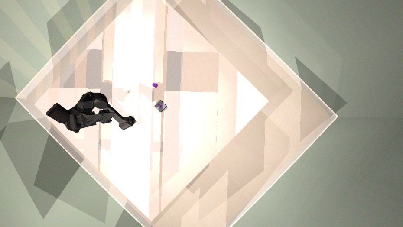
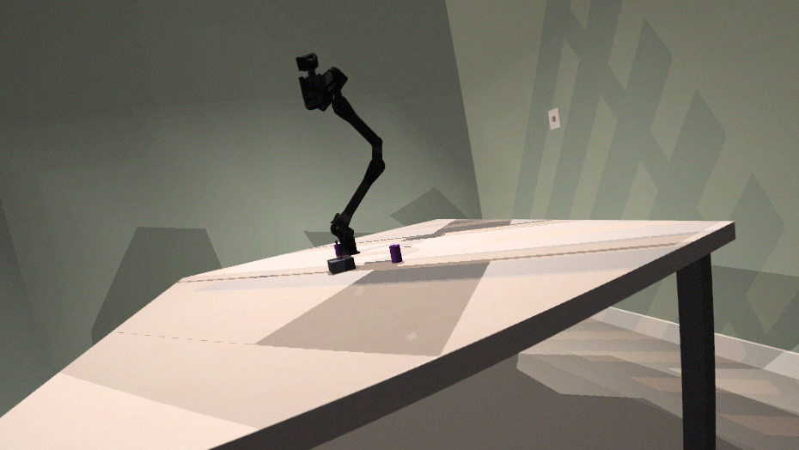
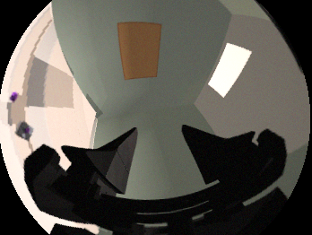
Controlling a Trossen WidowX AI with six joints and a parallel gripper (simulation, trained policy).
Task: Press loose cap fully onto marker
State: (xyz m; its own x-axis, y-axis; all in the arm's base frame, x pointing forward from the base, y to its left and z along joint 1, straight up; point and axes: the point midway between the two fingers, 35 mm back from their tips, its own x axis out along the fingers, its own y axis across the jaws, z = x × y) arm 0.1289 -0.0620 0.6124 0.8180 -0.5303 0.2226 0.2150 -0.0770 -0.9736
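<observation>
Right now the purple cap is 600 mm below my gripper tip, 170 mm ahead of it and 130 mm to the left of it. Also, from my gripper tip: purple marker: 560 mm below, 90 mm ahead, 10 mm to the right; dark holder block: 600 mm below, 90 mm ahead, 10 mm to the right.
</observation>
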